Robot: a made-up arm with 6 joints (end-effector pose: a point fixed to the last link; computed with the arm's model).
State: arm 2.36 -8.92 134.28 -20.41 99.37 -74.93
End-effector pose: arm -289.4 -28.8 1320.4 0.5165 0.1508 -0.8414 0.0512
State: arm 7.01 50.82 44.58 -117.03 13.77 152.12
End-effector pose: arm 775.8 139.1 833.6 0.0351 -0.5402 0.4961 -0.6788
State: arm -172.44 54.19 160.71 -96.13 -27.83 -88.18
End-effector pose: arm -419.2 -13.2 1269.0 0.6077 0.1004 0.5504 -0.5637
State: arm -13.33 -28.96 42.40 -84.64 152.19 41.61
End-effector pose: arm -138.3 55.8 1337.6 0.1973 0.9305 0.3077 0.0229
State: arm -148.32 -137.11 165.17 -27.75 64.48 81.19
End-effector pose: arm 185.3 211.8 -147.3 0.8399 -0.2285 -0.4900 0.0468
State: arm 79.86 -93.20 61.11 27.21 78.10 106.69
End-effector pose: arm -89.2 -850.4 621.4 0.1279 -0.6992 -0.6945 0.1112
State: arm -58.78 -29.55 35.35 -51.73 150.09 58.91
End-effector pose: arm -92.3 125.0 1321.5 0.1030 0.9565 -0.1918 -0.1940
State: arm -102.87 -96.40 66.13 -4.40 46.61 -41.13
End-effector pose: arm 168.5 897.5 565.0 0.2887 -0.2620 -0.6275 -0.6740
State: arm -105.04 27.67 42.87 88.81 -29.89 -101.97
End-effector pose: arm -129.4 -550.4 1235.4 0.2656 -0.5409 -0.5677 0.5609
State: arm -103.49 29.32 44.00 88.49 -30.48 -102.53
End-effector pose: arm -118.2 -569.9 1224.8 0.2551 -0.5397 -0.5755 0.5589
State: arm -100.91 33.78 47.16 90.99 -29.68 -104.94
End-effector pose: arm -96.2 -617.3 1193.7 0.2429 -0.5200 -0.5904 0.5675
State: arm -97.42 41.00 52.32 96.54 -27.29 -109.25
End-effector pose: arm -57.9 -686.5 1136.2 0.2287 -0.4785 -0.6128 0.5858
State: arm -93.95 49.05 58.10 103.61 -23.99 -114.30
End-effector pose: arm -9.9 -752.5 1062.1 0.2149 -0.4248 -0.6381 0.6051
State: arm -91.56 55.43 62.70 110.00 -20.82 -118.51
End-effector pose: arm 29.3 -795.7 996.3 0.2066 -0.3758 -0.6589 0.6180
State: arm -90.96 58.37 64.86 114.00 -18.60 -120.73
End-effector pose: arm 42.3 -812.6 963.3 0.2075 -0.3468 -0.6687 0.6241
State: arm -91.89 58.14 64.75 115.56 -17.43 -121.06
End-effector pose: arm 30.5 -811.2 964.4 0.2162 -0.3386 -0.6680 0.6264
